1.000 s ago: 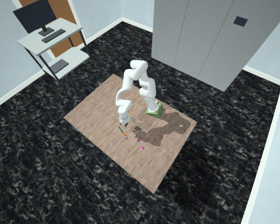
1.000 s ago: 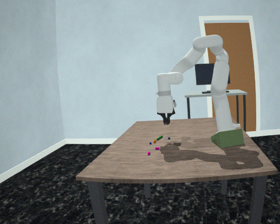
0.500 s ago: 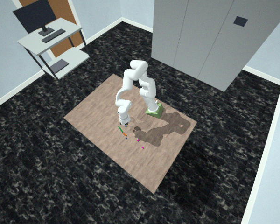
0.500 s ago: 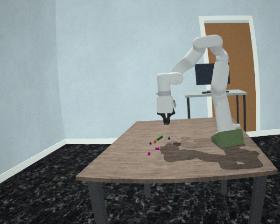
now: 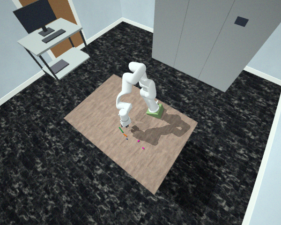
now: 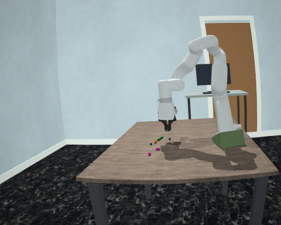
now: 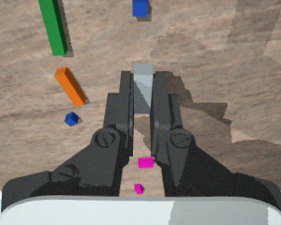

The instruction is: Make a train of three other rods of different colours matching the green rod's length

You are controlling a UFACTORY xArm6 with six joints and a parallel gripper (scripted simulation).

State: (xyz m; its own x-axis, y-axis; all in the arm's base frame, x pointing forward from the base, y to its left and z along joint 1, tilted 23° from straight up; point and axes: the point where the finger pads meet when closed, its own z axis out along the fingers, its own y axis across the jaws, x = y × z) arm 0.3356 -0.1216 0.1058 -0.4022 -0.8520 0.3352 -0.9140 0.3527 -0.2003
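Now: hand 8 cm short of the orange rod, 2 cm to the right of it and 8 cm above it. Round my hand: green rod (5 cm ahead, 5 cm to the right, 8 cm below); grey rod (2 cm below).
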